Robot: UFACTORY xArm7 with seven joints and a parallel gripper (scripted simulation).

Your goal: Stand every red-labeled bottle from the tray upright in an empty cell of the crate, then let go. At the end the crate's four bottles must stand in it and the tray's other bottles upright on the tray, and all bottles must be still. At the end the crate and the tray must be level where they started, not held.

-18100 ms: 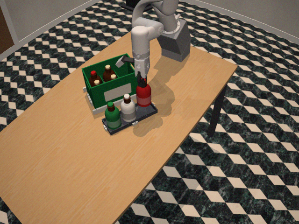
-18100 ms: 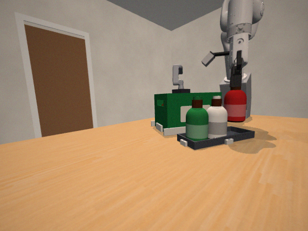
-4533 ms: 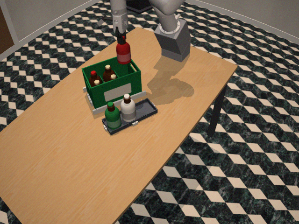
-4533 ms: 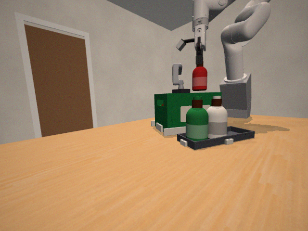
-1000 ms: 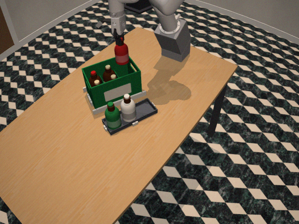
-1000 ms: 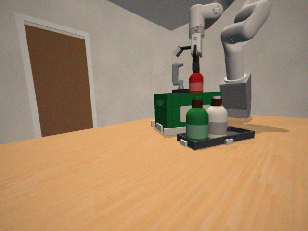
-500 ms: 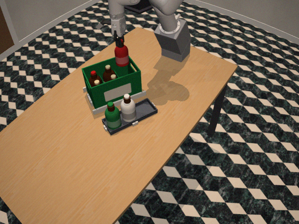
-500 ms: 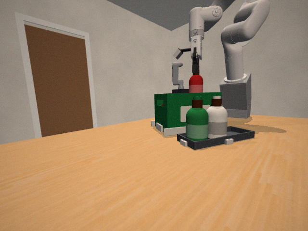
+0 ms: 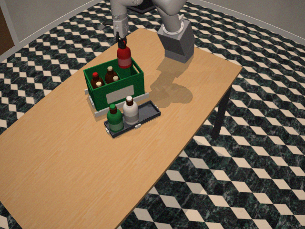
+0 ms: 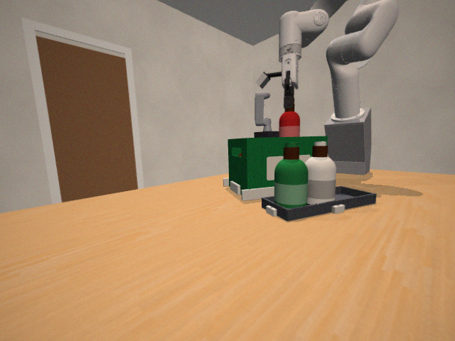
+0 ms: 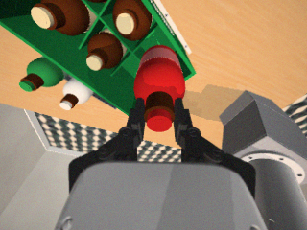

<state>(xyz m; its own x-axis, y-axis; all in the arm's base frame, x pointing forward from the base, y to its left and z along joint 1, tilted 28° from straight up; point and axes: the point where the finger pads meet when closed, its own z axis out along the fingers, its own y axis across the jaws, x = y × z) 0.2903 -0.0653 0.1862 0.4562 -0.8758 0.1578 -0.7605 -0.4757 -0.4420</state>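
Now: the red-labeled bottle 7 cm below my hand. The rest, counted from my hand: green crate 10 cm ahead, 1 cm to the left, 21 cm below; green bottle 25 cm ahead, 20 cm to the left, 21 cm below; white bottle 16 cm ahead, 21 cm to the left, 21 cm below.
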